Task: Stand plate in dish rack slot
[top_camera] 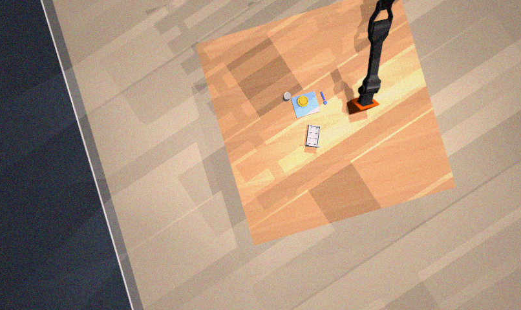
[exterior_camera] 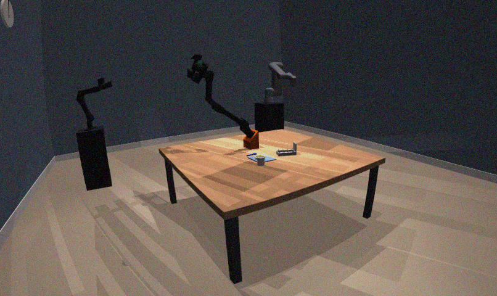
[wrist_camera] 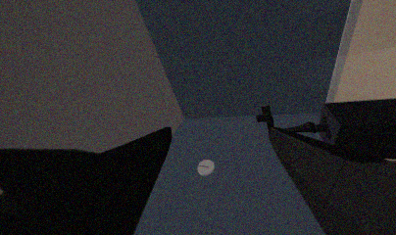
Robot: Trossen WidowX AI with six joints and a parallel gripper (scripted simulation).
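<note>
The small yellow plate lies 480 mm ahead of my gripper tip, 300 mm to the left of it and 670 mm below it. From my gripper tip the other things lie so: grey cup: 570 mm ahead, 250 mm to the left, 660 mm below; grey dish rack: 480 mm ahead, 520 mm to the left, 660 mm below; blue spoon: 340 mm ahead, 320 mm to the left, 680 mm below.
</note>
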